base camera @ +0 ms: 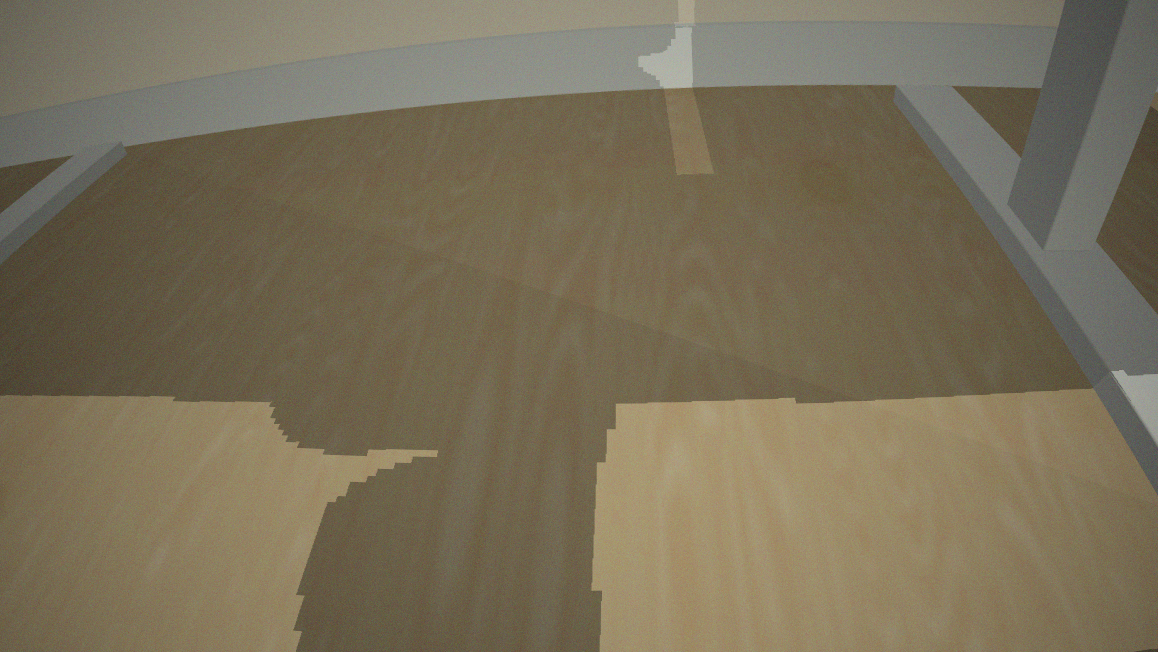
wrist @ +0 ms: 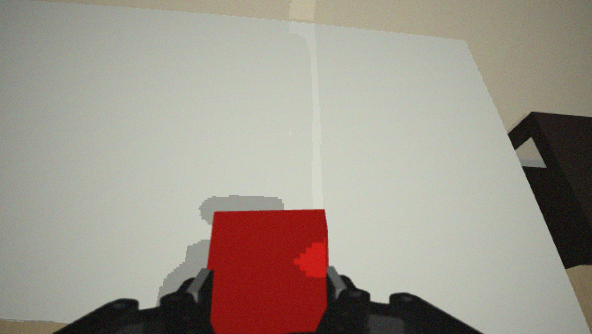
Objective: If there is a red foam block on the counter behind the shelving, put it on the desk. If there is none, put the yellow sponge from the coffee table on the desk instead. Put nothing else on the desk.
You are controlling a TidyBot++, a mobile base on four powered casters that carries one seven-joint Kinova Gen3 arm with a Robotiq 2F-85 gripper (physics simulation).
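Places are measured from the arm's base along level axes (x ahead, y left, z up), in metres.
Pixels of known places: gripper, fingertip midpoint: (wrist: 268,285).
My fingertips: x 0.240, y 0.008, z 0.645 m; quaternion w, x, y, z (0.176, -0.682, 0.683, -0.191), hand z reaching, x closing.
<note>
Behind a point stands the place of what it marks.
My gripper (wrist: 268,285) @[z 0.645, x 0.240, y 0.007 m] is shut on the red foam block (wrist: 265,235) @[z 0.665, x 0.261, y 0.009 m], which shows at the bottom middle of the wrist view between the two fingertips. The block is over the white desk top (wrist: 400,150) @[z 0.324, x 0.559, y -0.269 m]. A grey shadow lies on the desk beside and beyond the block. The gap between the block's underside and the desk is hidden, so I cannot tell whether they touch. In the base camera view the desk's grey leg (base camera: 1073,121) @[z -0.257, x 0.571, y -0.376 m] stands at the right. The yellow sponge and the counter do not show.
A dark brown table (wrist: 565,150) @[z 0.054, x 0.768, y -1.051 m] stands beyond the desk's right edge. The beige wall (wrist: 525,60) @[z 0.243, x 0.999, y -0.851 m] is behind the desk. In the base camera view, grey foot bars (base camera: 996,234) @[z -0.390, x 0.609, y -0.364 m] lie on the wood floor (base camera: 769,502) @[z -0.396, x 0.342, y -0.085 m] at left and right, with a pale baseboard (base camera: 486,72) @[z -0.355, x 1.026, y 0.166 m] along the wall.
</note>
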